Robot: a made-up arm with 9 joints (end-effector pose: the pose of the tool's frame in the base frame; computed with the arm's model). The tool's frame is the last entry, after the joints. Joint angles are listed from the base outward.
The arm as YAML. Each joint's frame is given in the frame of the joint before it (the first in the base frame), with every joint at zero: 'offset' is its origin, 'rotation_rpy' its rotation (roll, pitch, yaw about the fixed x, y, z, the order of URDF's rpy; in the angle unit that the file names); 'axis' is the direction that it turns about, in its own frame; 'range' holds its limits. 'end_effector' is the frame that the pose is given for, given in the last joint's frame.
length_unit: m
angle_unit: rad
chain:
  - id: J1
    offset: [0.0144, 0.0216, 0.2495]
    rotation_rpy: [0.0, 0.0, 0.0]
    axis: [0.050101, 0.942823, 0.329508]
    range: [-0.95, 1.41]
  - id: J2
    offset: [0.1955, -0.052, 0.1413]
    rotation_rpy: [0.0, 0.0, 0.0]
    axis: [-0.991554, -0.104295, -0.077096]
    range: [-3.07, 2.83]
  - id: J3
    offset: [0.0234, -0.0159, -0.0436]
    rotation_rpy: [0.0, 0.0, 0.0]
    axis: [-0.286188, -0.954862, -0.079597]
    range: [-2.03, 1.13]
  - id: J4
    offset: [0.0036, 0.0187, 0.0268]
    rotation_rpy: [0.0, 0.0, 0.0]
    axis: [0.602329, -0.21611, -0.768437]
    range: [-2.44, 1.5]
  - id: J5
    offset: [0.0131, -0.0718, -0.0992]
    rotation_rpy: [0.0, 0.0, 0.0]
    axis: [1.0, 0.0, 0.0]
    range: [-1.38, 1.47]
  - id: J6
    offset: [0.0, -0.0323, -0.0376]
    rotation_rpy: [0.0, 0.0, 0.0]
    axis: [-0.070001, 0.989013, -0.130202]
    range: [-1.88, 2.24]
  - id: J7
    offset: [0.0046, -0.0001, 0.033]
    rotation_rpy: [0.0, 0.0, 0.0]
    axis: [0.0, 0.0, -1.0]
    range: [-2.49, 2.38]
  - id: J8
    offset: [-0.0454, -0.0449, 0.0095]
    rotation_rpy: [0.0, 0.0, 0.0]
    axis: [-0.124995, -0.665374, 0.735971]
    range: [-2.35, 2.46]
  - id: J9
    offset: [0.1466, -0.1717, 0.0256]
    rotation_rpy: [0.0, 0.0, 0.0]
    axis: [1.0, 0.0, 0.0]
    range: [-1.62, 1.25]
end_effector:
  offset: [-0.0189, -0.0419, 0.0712]
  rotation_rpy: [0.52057, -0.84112, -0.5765]
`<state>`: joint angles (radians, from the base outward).
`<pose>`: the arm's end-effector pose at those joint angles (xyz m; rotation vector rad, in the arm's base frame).
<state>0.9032 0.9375 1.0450 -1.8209 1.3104 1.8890 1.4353 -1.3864 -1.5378</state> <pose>0.3197 0.2363 0.1112 1.8071 -0.0674 1.0087</pose>
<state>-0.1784 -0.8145 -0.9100 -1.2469 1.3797 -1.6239 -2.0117 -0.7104 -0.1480</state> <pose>0.5011 -0.0961 0.3034 1.9770 -1.3447 0.3016</pose>
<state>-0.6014 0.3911 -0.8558 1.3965 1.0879 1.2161 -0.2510 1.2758 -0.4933</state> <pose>0.1614 -0.2957 0.1901 1.0787 -2.3475 -1.1353</pose>
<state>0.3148 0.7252 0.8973 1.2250 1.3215 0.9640 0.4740 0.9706 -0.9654</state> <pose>0.5290 -0.2184 0.3124 0.7700 -1.9475 0.1193</pose>
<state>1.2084 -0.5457 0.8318 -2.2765 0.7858 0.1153 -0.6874 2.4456 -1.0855</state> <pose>0.5193 0.1778 0.0696 2.8193 -0.7594 -0.1578</pose>
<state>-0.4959 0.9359 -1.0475 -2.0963 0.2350 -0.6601 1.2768 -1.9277 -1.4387</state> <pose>0.1497 -0.3502 0.6360 -1.5112 1.4114 -0.3740</pose>
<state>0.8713 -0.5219 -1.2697 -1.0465 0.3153 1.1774 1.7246 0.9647 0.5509</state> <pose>0.2181 0.2652 -0.0760 0.5621 1.1473 0.9607</pose>
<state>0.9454 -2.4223 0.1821 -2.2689 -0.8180 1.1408 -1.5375 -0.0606 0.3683</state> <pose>0.5843 0.3667 0.0633 1.1768 0.4618 1.1583</pose>
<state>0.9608 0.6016 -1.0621 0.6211 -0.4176 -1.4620 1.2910 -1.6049 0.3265</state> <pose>-0.1574 -0.0731 0.3180 -0.5567 -0.5139 -2.4753</pose>
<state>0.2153 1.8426 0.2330 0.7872 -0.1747 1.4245 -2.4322 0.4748 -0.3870</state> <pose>0.5696 -0.0697 0.4005 0.7016 -0.0705 1.1090</pose>
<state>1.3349 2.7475 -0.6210 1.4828 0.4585 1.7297 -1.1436 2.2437 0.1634</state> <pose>0.5989 0.0764 0.3051 2.1024 -0.3115 1.1765</pose>
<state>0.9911 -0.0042 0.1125 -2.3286 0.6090 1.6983 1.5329 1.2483 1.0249</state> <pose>0.1922 0.2402 -0.1965 -0.8941 0.6627 1.7415</pose>
